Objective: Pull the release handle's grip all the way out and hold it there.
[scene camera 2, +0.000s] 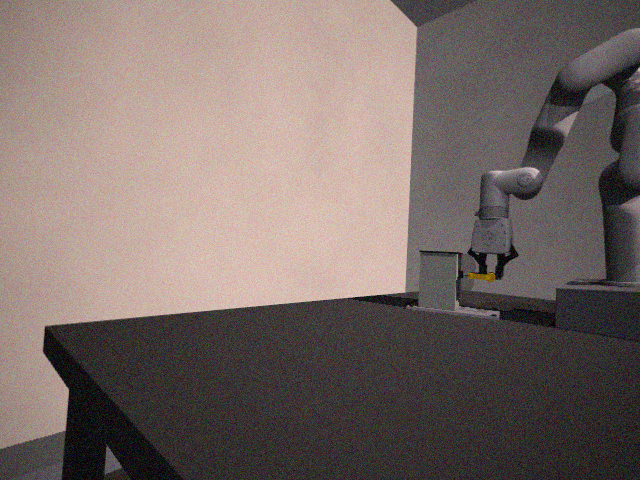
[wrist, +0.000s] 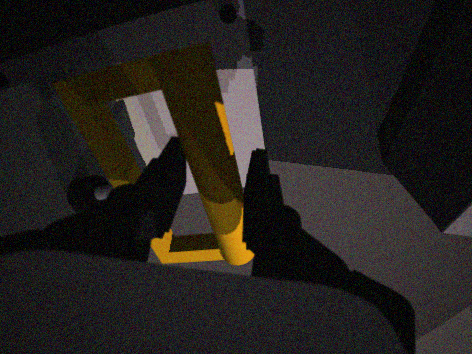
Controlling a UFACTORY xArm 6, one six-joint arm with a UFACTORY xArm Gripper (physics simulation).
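The release handle's yellow grip (scene camera 2: 481,276) (wrist: 207,145) stands out to the right of the pale upright housing (scene camera 2: 438,281) in the scene view. In the wrist view it is a frame with a thick round bar that runs slantwise between the fingers. My gripper (scene camera 2: 491,272) (wrist: 217,166) points down and is shut on this bar. In the wrist view the left fingertip meets the bar's left edge, and the right finger meets its right edge lower down. The right finger hides a little of the bar. The contact faces are in deep shadow.
The housing stands on a flat light base plate (scene camera 2: 478,312) at the far edge of the dark table (scene camera 2: 330,387). The robot's grey pedestal (scene camera 2: 594,312) is to the right of it. A pale wall (scene camera 2: 206,155) rises behind the table on the left.
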